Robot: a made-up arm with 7 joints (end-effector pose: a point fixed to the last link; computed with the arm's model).
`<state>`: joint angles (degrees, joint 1 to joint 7).
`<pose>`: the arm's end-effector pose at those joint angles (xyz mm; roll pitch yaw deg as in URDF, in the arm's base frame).
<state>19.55 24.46 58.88 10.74 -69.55 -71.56 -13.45</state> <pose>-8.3 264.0 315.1 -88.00 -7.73 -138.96</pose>
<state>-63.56 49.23 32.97 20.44 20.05 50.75 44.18</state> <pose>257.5 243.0 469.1 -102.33 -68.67 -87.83</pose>
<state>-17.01 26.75 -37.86 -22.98 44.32 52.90 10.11</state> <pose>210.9 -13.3 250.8 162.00 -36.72 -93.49</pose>
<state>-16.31 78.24 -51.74 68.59 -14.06 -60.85 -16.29</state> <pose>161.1 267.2 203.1 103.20 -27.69 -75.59</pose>
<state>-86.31 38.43 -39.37 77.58 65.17 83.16 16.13</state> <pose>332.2 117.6 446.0 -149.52 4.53 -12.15</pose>
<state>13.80 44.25 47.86 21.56 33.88 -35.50 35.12</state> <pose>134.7 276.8 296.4 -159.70 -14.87 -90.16</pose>
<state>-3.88 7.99 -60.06 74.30 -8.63 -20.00 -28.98</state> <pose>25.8 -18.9 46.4 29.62 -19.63 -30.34</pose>
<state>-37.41 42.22 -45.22 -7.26 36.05 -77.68 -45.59</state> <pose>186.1 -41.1 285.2 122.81 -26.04 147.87</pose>
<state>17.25 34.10 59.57 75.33 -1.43 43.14 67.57</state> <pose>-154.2 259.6 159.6 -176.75 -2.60 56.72</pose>
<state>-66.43 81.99 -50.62 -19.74 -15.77 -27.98 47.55</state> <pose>265.0 -28.7 416.8 -138.51 -16.37 179.53</pose>
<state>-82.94 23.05 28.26 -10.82 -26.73 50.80 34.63</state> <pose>264.0 73.0 555.3 -52.17 -34.09 147.11</pose>
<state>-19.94 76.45 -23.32 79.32 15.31 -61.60 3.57</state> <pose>189.8 290.7 245.6 130.91 -20.21 -82.54</pose>
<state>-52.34 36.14 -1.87 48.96 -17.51 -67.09 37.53</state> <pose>337.2 110.9 388.9 -82.79 -12.81 -173.66</pose>
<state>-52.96 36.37 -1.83 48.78 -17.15 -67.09 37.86</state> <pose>337.4 110.1 393.2 -82.91 -11.96 -173.62</pose>
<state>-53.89 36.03 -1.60 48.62 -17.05 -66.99 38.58</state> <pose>338.1 108.3 398.4 -81.79 -10.92 -173.90</pose>
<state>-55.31 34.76 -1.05 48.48 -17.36 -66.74 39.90</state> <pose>339.6 104.9 404.9 -78.72 -9.59 -174.69</pose>
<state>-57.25 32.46 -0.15 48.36 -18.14 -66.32 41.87</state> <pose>341.9 99.8 412.6 -73.54 -7.99 -176.04</pose>
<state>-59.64 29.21 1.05 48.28 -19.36 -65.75 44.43</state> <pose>344.7 93.1 421.1 -66.52 -6.25 -177.88</pose>
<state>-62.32 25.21 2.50 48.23 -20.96 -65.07 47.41</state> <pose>347.8 85.0 429.5 -58.12 -4.50 179.87</pose>
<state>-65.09 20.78 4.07 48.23 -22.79 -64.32 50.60</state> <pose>351.1 75.8 437.1 -49.09 -2.96 177.33</pose>
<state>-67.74 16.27 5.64 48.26 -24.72 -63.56 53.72</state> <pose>354.2 65.9 443.3 -40.17 -1.71 174.62</pose>
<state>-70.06 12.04 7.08 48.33 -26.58 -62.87 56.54</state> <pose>357.0 55.9 447.5 -32.07 -0.83 171.92</pose>
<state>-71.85 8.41 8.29 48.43 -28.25 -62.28 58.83</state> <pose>359.4 46.9 449.6 -25.31 -0.34 169.45</pose>
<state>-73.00 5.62 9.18 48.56 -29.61 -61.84 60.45</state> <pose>361.3 39.6 449.5 -20.27 -0.22 167.46</pose>
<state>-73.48 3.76 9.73 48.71 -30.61 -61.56 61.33</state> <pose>362.7 34.8 447.5 -17.02 -0.44 166.07</pose>
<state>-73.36 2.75 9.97 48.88 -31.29 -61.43 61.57</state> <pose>363.7 32.4 443.9 -15.33 -0.94 165.29</pose>
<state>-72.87 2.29 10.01 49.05 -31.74 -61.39 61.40</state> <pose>364.5 31.8 439.4 -14.65 -1.59 164.93</pose>
